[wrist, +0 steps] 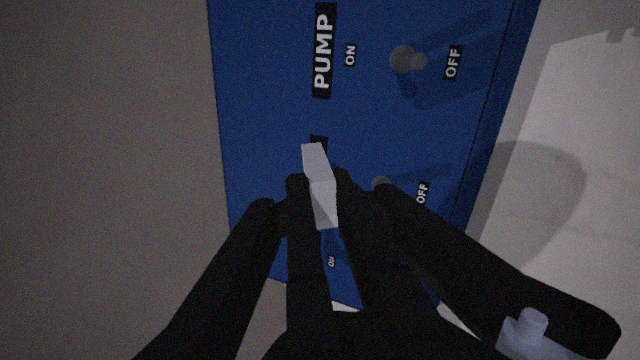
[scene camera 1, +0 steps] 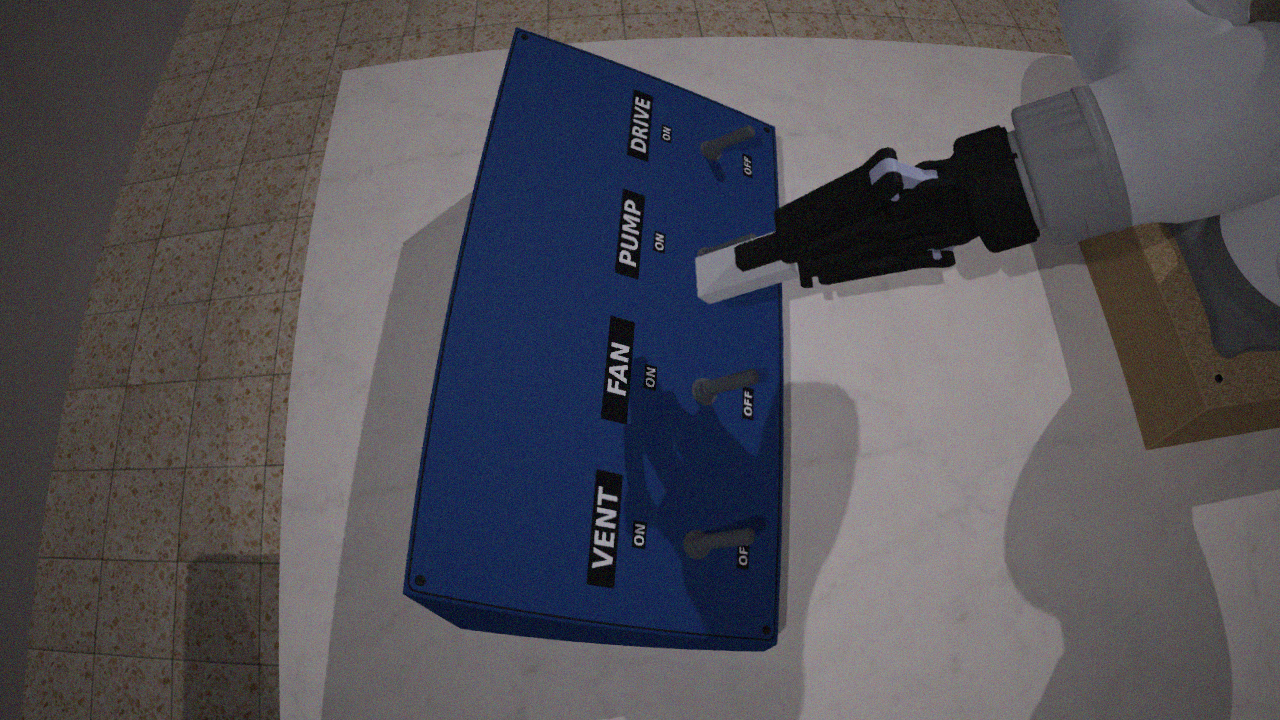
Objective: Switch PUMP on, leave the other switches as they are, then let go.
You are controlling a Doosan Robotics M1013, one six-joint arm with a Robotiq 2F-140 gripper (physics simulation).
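Pixels of known places: gripper, between the fingertips: (wrist: 312,161) (scene camera 1: 702,281); arm's base, origin of its link: (scene camera 1: 1249,281).
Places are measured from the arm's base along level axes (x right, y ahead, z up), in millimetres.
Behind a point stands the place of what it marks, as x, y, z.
The blue switch panel (scene camera 1: 519,295) {-53, 737, 51} (wrist: 265,100) {-21, 718, 44} carries four grey levers. The PUMP lever (scene camera 1: 726,243) {18, 579, 8} (wrist: 406,59) {17, 569, 16} leans toward its OFF label; in the scene view it is partly hidden behind the fingers. The DRIVE lever (scene camera 1: 732,141) {131, 563, 7}, FAN lever (scene camera 1: 729,384) {-107, 586, 10} (wrist: 381,181) {-94, 599, -9} and VENT lever (scene camera 1: 723,540) {-224, 597, 10} also lean toward OFF. My gripper (scene camera 1: 711,277) {-57, 608, 74} (wrist: 312,161) {-57, 608, 74} is shut, its pale fingertips together with nothing between them. In the scene view the tips appear over the panel's OFF side, beside the PUMP lever on the side toward FAN. Whether they touch the lever cannot be told.
The panel lies on a pale table (scene camera 1: 930,358) {-33, 369, -108} (wrist: 570,95) {-9, 482, -108}. A brown wooden block (scene camera 1: 1154,358) {-65, 132, -49} is at the right under the arm (scene camera 1: 1172,116) {-89, 368, 309}. Speckled floor tiles (scene camera 1: 170,358) show beyond the table. The arm's shadow falls across the FAN and VENT area.
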